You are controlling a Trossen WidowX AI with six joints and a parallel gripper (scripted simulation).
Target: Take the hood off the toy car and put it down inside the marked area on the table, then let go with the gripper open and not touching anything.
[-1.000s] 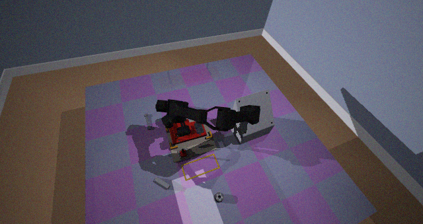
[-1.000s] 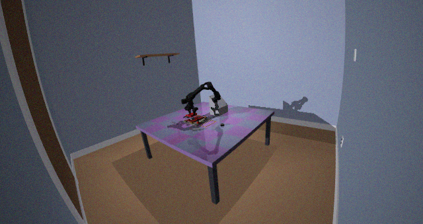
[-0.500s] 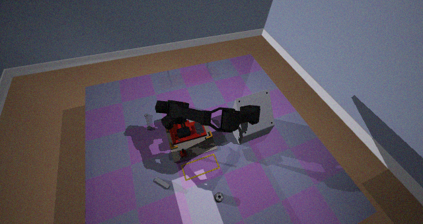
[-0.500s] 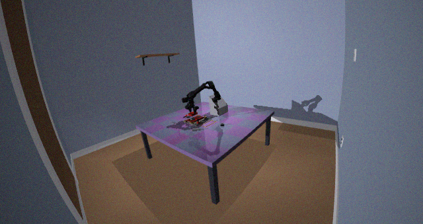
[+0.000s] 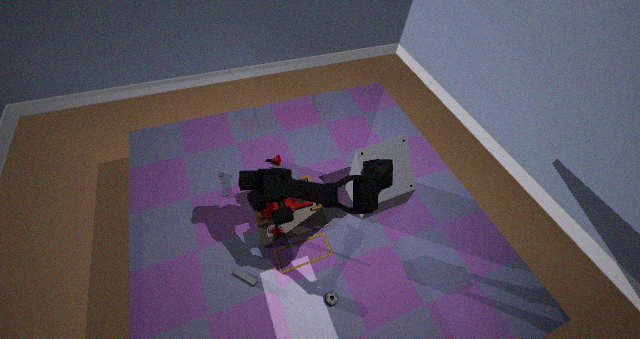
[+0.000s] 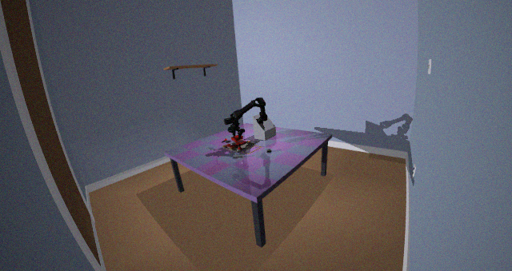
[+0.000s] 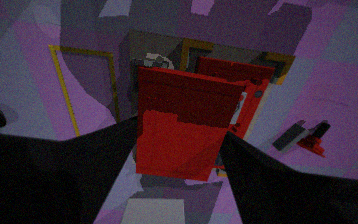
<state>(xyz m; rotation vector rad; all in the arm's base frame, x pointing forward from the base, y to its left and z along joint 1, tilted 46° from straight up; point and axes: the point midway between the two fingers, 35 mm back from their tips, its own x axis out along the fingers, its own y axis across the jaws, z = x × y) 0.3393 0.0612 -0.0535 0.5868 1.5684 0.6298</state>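
Now: gripper tip 4 cm past the grey base plate, 5 cm to the left of it and 9 cm above it. The rest, counted from my gripper tip: wrench (17 cm ahead, 22 cm to the right, 10 cm below); then red hood (1 cm above).
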